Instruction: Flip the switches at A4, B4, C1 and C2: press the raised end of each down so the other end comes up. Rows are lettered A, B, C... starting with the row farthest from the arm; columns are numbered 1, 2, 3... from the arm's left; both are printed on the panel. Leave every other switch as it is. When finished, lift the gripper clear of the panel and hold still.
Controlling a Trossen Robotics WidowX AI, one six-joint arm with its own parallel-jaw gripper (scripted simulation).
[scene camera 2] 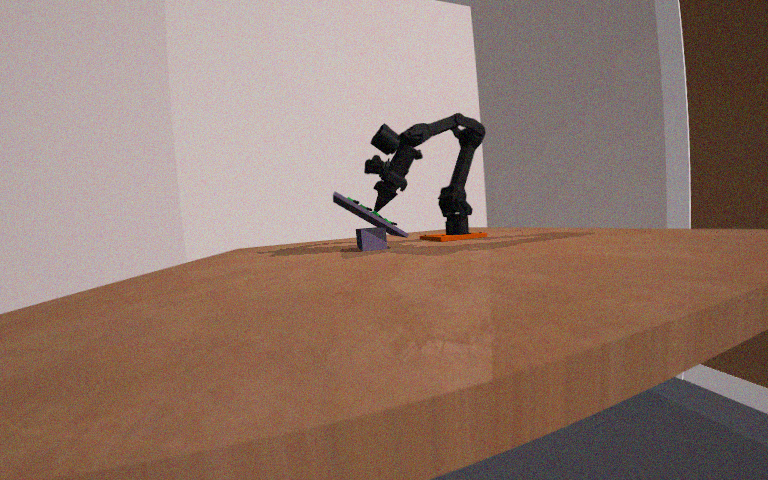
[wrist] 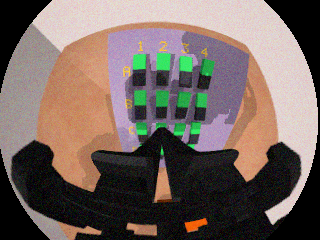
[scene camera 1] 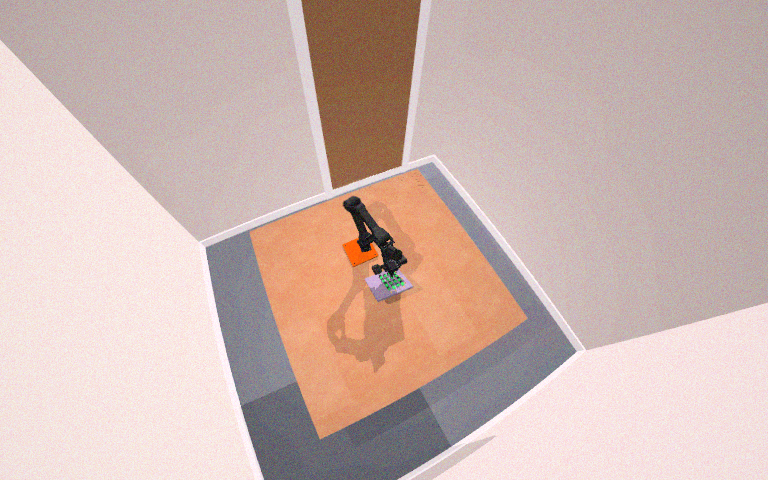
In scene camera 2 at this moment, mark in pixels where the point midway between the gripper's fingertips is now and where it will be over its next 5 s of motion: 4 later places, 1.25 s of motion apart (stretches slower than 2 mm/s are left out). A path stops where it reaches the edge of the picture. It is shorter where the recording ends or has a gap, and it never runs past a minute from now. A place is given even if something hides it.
The gripper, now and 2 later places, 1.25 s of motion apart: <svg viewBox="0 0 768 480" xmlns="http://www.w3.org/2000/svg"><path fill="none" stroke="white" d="M375 211L374 213L382 191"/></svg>
